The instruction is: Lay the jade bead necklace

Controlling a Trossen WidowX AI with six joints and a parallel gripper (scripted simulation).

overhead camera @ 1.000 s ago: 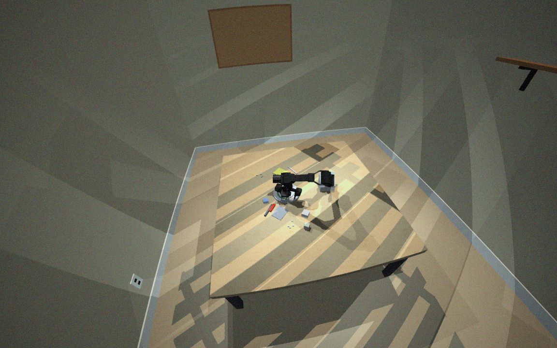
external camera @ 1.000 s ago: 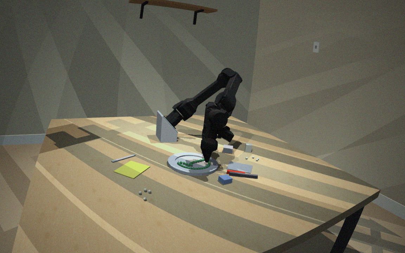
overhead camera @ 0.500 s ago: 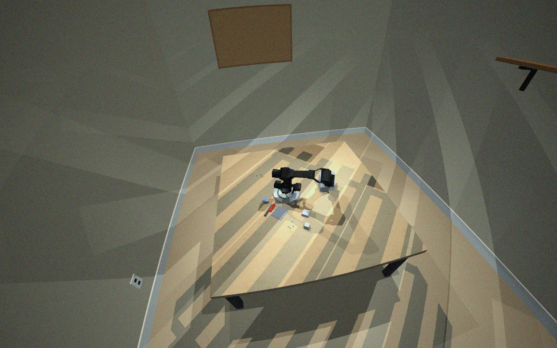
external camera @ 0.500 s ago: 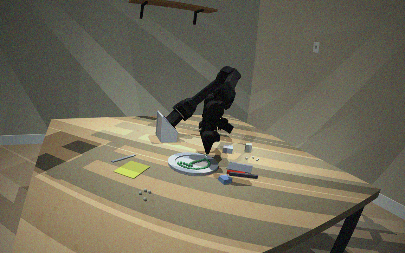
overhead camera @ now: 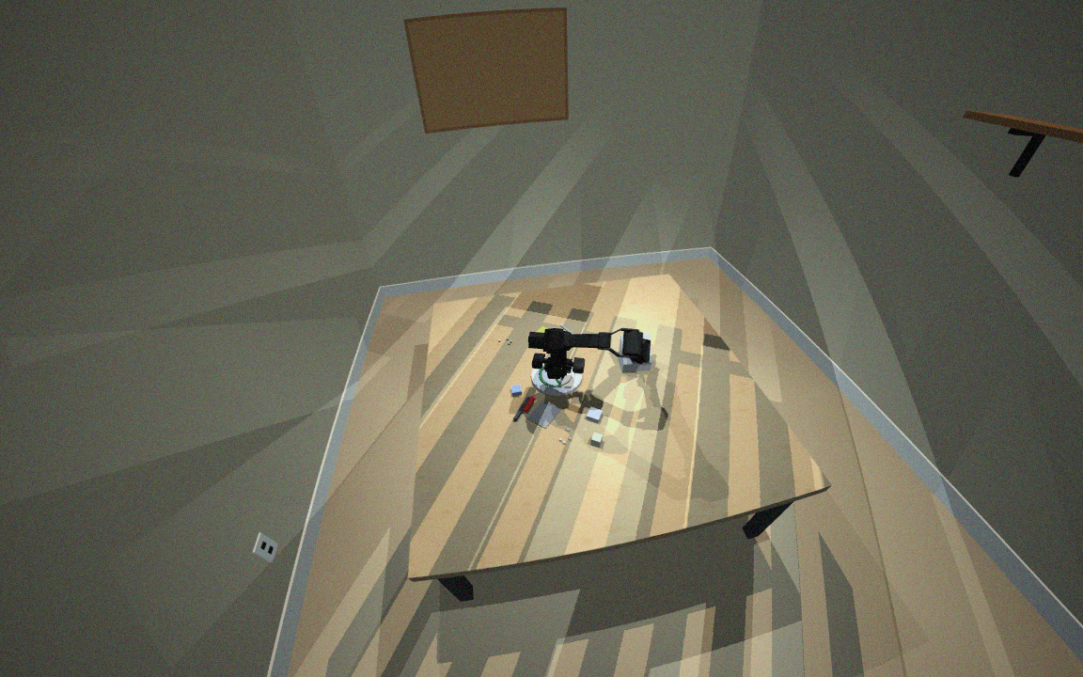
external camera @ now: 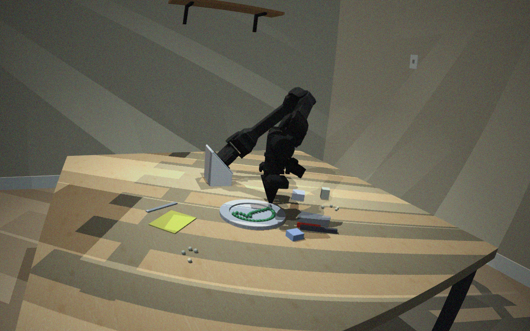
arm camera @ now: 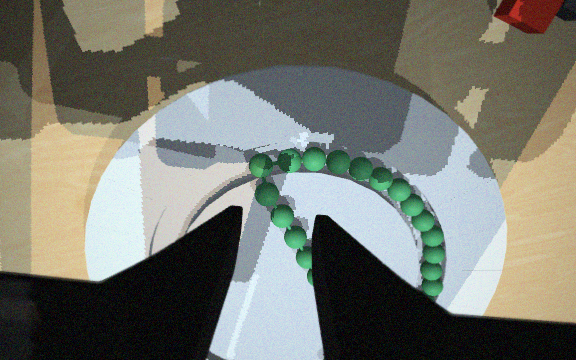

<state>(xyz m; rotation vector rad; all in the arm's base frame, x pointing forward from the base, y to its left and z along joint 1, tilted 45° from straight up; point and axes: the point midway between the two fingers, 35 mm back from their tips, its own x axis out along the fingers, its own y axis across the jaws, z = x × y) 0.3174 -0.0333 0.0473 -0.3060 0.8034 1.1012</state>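
Right now the round grey bead board is 10 mm behind my gripper tip, 50 mm to the right of it and 30 mm below it. The rest, counted from my gripper tip: grey plate (90 mm ahead, 110 mm to the left, 40 mm below); blue block (160 mm ahead, 20 mm to the right, 30 mm below); red and black pen (140 mm ahead, 60 mm to the left, 40 mm below).
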